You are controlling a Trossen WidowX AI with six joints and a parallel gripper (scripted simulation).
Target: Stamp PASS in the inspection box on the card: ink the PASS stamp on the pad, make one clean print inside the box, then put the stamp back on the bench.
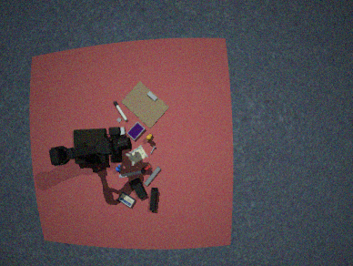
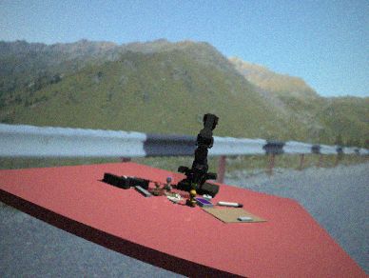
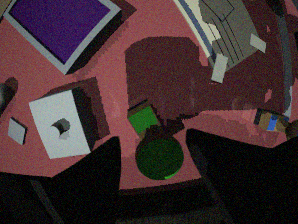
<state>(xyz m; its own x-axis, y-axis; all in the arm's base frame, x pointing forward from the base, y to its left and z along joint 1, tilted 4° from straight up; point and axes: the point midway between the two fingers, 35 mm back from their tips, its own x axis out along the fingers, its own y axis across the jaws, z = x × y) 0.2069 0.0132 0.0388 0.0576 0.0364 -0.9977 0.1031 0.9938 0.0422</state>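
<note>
Now: gripper tip 20 mm above the green-knobbed PASS stamp. From my gripper tip the other things lie so: white inspection card (90 mm ahead, 80 mm to the right, 40 mm below); then purple ink pad (100 mm ahead, 60 mm to the left, 30 mm below); then blue-knobbed stamp (30 mm behind, 140 mm to the right, 10 mm below).
</note>
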